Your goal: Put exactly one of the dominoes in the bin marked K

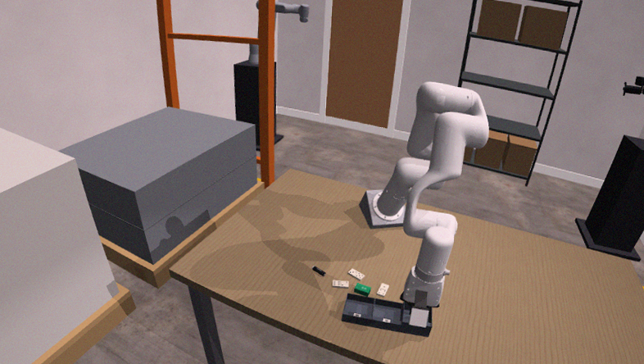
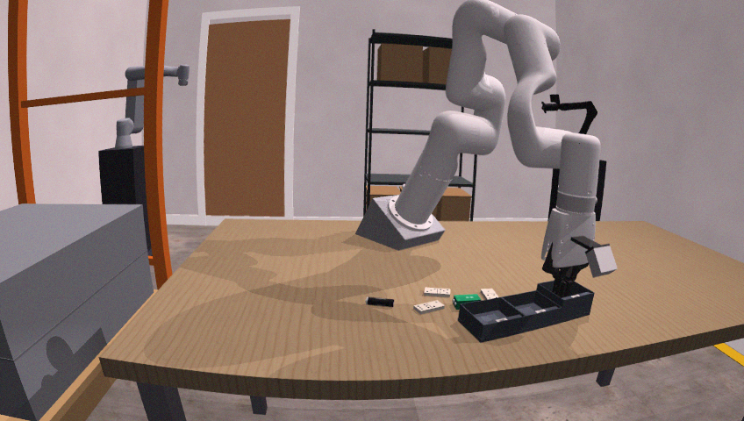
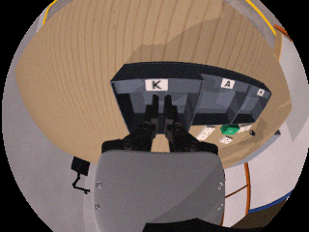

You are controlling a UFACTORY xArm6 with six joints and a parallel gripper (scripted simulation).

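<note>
The green block is 6 cm behind my hand, 18 cm to the right of it and 3 cm below it. The rest, counted from my hand: black cylinder 9 cm behind, 33 cm to the right, 3 cm below.
</note>
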